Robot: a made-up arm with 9 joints. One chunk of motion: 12 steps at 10 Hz.
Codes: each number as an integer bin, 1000 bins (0 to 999) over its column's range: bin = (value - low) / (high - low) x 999, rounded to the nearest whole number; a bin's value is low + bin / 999 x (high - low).
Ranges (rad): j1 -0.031..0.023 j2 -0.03..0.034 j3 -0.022..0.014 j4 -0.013..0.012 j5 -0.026..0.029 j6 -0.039..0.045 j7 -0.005..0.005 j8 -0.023..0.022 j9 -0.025..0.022
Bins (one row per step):
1: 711 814 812 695 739 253 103 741 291
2: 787 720 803 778 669 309 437 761 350
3: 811 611 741 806 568 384 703 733 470
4: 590 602 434 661 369 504 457 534 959
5: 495 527 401 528 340 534 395 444 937
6: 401 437 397 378 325 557 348 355 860
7: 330 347 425 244 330 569 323 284 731
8: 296 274 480 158 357 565 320 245 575
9: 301 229 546 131 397 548 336 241 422
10: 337 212 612 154 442 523 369 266 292
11: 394 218 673 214 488 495 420 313 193
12: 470 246 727 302 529 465 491 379 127
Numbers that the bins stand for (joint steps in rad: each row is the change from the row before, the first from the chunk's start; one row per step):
1: 0.00743 0.02215 0.00726 0.00439 0.01469 -0.01773 -0.00397 0.01038 -0.01131
2: 0.01154 0.01613 0.00694 0.00647 0.01083 -0.01302 -0.00063 0.01128 -0.00853
3: 0.01284 0.00914 0.00470 0.00717 0.00527 -0.00671 0.00204 0.01002 -0.00289
4: 0.00089 0.00857 -0.00636 0.00354 -0.00568 0.00338 -0.00043 0.00105 0.02012
5: -0.00424 0.00376 -0.00755 0.00021 -0.00728 0.00590 -0.00105 -0.00300 0.01908
6: -0.00932 -0.00200 -0.00769 -0.00354 -0.00811 0.00783 -0.00152 -0.00701 0.01546
7: -0.01316 -0.00777 -0.00668 -0.00689 -0.00783 0.00884 -0.00177 -0.01021 0.00939
8: -0.01500 -0.01245 -0.00470 -0.00905 -0.00635 0.00851 -0.00180 -0.01196 0.00205
9: -0.01473 -0.01533 -0.00232 -0.00972 -0.00414 0.00708 -0.00164 -0.01214 -0.00515
10: -0.01278 -0.01642 0.00005 -0.00915 -0.00167 0.00498 -0.00131 -0.01102 -0.01126
11: -0.00970 -0.01603 0.00225 -0.00764 0.00087 0.00262 -0.00080 -0.00890 -0.01592
12: -0.00559 -0.01424 0.00420 -0.00544 0.00312 0.00010 -0.00009 -0.00593 -0.01903

